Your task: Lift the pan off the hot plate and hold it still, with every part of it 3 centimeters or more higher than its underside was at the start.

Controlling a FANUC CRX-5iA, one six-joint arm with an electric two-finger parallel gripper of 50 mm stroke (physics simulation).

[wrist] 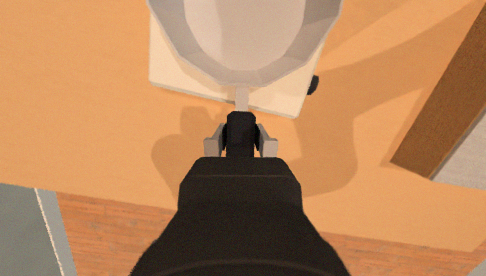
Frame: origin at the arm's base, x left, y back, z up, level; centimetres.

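Where they show: gripper, fingertip midpoint: (240, 131).
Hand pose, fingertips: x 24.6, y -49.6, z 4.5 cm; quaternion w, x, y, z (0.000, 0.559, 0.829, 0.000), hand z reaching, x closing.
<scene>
After its pixels a point has its place.
The grey pan (245, 77) {x 18.5, y -51.6, z 2.7 cm} shows in part at the top of the wrist view, over the cream hot plate (167, 72) {x 21.9, y -62.2, z -0.7 cm}. The pan's handle (241, 127) {x 23.8, y -49.8, z 5.6 cm} runs toward the camera, with a thin light neck and a black grip. My gripper (240, 131) {x 24.6, y -49.6, z 4.5 cm} is shut on the black grip, one finger pad touching each side. The far part of the pan is cut off by the frame's top edge. The height of the pan's underside over the hot plate cannot be judged from this view.
A black knob (313, 85) {x 14.6, y -41.2, z -2.0 cm} sticks out from the hot plate's right side. A brown bar-like edge (440, 100) {x 6.2, y -15.7, z -5.0 cm} with a grey surface beside it stands at the right. The tan table top (75, 125) {x 39.7, y -80.5, z -7.0 cm} ends in front, above a reddish wooden floor (115, 230).
</scene>
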